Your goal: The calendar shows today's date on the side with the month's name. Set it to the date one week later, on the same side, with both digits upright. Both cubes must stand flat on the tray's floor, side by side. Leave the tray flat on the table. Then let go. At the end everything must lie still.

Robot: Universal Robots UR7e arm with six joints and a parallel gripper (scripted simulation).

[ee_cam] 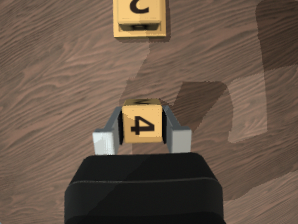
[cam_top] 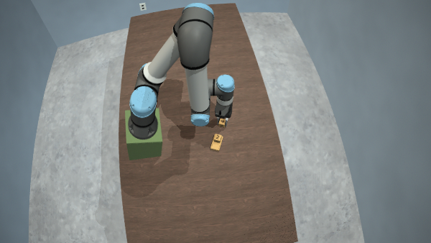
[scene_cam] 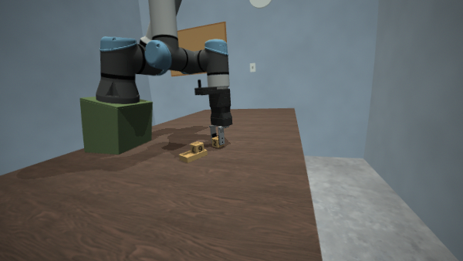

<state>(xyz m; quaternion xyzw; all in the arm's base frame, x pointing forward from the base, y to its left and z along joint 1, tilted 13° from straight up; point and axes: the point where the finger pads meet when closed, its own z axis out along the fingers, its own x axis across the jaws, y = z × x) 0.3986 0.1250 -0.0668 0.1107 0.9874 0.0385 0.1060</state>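
Right now my hand is 10 mm above the wooden cube. From my hand the other things lie so: wooden calendar tray 110 mm to the right, 20 mm below, 20 mm behind.
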